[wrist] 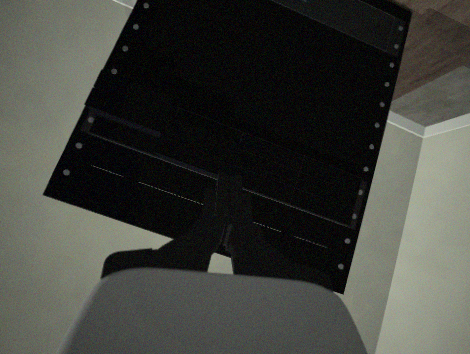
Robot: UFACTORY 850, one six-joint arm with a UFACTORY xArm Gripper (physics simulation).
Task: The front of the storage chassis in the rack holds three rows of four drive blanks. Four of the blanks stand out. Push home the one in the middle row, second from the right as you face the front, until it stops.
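Note:
The rack (120, 60) is black and tilted in the wrist view. The storage chassis (359, 202) shows as a very dark band across its lower part, with a thin pale edge line running down to the right. A faint bluish strip (125, 123) lies at the chassis's left end in the view; it may be a blank that stands out. The separate blanks and their rows are too dark to tell apart, and the named blank cannot be made out. My gripper (226, 188) is shut and empty, its tips over the chassis's middle in the view. Contact cannot be told.
A dark grey panel (345, 22) crosses the rack at the top of the view. Thin lit lines (170, 193) cross the rack below the chassis in the view. Pale walls (45, 100) stand on both sides. Wood floor (435, 40) and a grey patch show at upper right.

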